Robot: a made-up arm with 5 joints.
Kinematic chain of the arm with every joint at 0, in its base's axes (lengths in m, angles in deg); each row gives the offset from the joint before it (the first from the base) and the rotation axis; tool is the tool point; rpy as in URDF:
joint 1: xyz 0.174 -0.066 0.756 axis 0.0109 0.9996 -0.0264
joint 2: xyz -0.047 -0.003 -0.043 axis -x
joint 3: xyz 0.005 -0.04 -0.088 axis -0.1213 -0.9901 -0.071
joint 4: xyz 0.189 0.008 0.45 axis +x
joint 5: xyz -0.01 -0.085 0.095 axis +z
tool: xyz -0.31 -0.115 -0.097 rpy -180 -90 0
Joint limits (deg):
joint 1: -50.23..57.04
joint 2: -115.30..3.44
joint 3: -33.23..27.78
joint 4: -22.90..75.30
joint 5: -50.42..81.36
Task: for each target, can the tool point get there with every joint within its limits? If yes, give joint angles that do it. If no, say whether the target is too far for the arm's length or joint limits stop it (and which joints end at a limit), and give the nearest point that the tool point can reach.
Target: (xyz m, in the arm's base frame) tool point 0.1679 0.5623 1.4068
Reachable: no: joint limits stop it (at a limit: joint 2, joint 3, joint 5) | nearest point 0.1666 0.0230 1.1861 | short by 0.583 m
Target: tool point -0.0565 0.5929 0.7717
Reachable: no: joint limits stop it (at a limit: joint 1, joint 2, joint 3) | nearest point 0.1025 0.1325 0.5432 | short by 0.538 m
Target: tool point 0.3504 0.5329 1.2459
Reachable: no: joint limits stop it (at a limit: joint 1, joint 2, joint 5) | nearest point 0.2400 0.0172 1.1584 | short by 0.535 m
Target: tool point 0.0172 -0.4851 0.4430
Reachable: yes | joints 40.38 -71.60 -17.07 3.33 37.22
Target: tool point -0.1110 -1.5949 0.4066
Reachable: no: too far | nearest point 0.0324 -0.7438 0.5790 | short by 0.880 m
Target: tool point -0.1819 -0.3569 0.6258
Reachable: yes | joints -1.94 -85.16 22.77 -6.26 -18.72
